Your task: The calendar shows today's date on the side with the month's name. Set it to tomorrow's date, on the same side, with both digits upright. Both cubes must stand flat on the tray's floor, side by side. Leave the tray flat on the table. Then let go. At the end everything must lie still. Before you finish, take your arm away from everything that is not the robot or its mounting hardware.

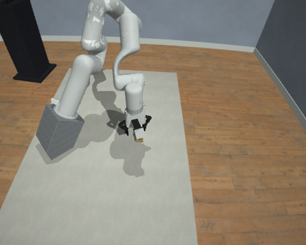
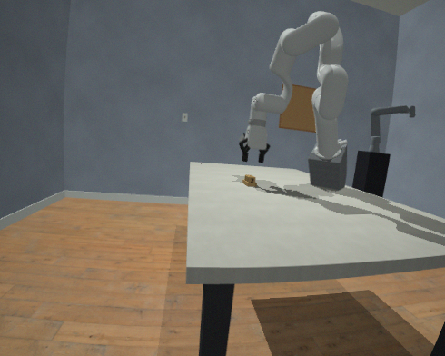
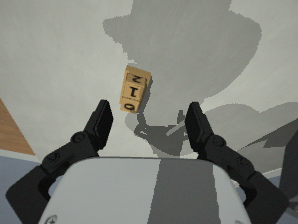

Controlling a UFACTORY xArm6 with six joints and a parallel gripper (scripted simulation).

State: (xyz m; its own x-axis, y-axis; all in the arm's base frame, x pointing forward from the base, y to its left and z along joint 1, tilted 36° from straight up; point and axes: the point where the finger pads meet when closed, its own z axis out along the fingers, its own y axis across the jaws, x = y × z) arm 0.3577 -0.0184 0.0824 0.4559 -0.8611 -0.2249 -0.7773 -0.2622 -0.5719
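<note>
Right now the wooden digit cube is 10 mm ahead of my hand, 30 mm to the left of it and 80 mm below it. Round my hand: wooden calendar tray (10 mm ahead, 50 mm to the left, 100 mm below).
</note>
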